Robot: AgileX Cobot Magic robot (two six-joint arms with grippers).
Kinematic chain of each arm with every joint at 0, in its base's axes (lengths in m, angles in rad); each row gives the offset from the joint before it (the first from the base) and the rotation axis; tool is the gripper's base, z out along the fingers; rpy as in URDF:
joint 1: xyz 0 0 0.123 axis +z
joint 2: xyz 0 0 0 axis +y
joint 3: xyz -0.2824 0 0.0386 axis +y
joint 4: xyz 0.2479 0 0.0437 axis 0.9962 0 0.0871
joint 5: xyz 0 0 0 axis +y
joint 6: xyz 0.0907 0 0.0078 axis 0.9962 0 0.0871
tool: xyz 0 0 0 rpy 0 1.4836 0
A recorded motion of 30 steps. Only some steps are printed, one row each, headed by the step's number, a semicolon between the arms.
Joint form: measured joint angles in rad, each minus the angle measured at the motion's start. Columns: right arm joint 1, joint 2, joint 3, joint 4, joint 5, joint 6; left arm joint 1, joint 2, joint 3, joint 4, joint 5, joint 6.
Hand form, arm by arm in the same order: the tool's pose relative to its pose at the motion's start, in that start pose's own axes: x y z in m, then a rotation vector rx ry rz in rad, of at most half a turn. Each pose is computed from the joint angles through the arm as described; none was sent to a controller.
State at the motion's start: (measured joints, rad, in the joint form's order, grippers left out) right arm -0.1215 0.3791 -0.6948 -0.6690 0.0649 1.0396; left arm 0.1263 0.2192 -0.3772 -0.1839 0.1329 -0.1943
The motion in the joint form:
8: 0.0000 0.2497 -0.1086 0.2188 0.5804 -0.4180; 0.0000 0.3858 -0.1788 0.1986 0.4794 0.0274
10: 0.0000 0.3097 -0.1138 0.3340 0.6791 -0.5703; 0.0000 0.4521 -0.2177 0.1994 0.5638 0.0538
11: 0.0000 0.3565 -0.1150 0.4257 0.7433 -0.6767; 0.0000 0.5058 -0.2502 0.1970 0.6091 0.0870
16: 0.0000 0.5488 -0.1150 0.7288 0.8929 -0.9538; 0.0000 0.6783 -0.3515 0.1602 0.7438 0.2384
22: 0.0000 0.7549 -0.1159 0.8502 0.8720 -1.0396; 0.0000 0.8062 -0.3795 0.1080 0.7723 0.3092
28: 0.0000 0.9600 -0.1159 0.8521 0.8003 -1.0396; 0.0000 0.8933 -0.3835 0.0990 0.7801 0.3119
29: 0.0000 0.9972 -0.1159 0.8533 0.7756 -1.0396; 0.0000 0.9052 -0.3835 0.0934 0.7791 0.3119
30: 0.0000 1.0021 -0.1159 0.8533 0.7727 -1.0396; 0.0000 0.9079 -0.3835 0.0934 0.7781 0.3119
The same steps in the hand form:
8: 0.0419 -0.0362 0.0395 0.4147 0.5810 -0.2178; 0.0201 0.0125 0.0523 -0.2115 0.6574 0.2074
10: 0.0604 -0.0394 0.0444 0.4147 0.7688 -0.2570; 0.0223 0.0137 0.0600 -0.2319 0.7687 0.2289
11: 0.0750 -0.0402 0.0475 0.3927 0.9081 -0.2696; 0.0227 0.0140 0.0678 -0.2344 0.8378 0.2545
16: 0.1270 -0.0380 0.0613 0.2537 1.3211 -0.2066; 0.0275 0.0139 0.0940 -0.1919 1.0612 0.3430
22: 0.1732 -0.0457 0.0835 0.2159 1.5096 -0.1304; 0.0443 0.0170 0.1137 -0.1544 1.1959 0.3395
28: 0.2211 -0.0642 0.1000 0.2687 1.6340 -0.1102; 0.0600 0.0228 0.1247 -0.1641 1.2856 0.3200
29: 0.2302 -0.0679 0.1029 0.2773 1.6448 -0.1072; 0.0623 0.0233 0.1262 -0.1644 1.2960 0.3126
30: 0.2314 -0.0684 0.1032 0.2785 1.6466 -0.1069; 0.0628 0.0235 0.1266 -0.1648 1.2977 0.3124

